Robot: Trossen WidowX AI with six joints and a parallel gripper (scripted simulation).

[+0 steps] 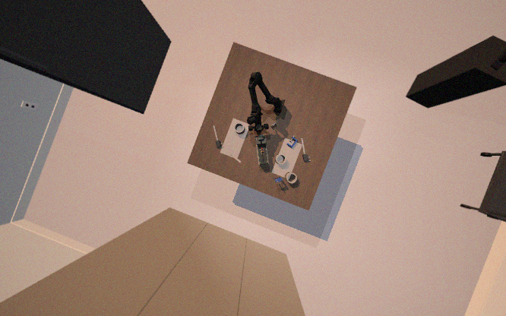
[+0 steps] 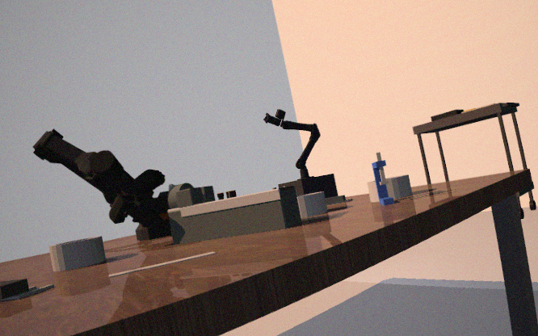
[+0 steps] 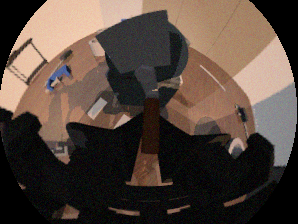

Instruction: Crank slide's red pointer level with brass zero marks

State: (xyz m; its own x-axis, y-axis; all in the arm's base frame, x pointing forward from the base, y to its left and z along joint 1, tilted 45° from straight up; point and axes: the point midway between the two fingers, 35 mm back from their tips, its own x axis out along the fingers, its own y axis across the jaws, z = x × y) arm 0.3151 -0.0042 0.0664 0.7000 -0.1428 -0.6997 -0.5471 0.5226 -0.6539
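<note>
Right now my gripper tip is 10 mm past the crank handle, 10 mm to the left of it and 30 mm below it. Also, from my gripper tip: red pointer 110 mm ahead, 90 mm to the left, 50 mm above; then thin white rod 310 mm ahead, 110 mm to the right, 40 mm below.
</note>
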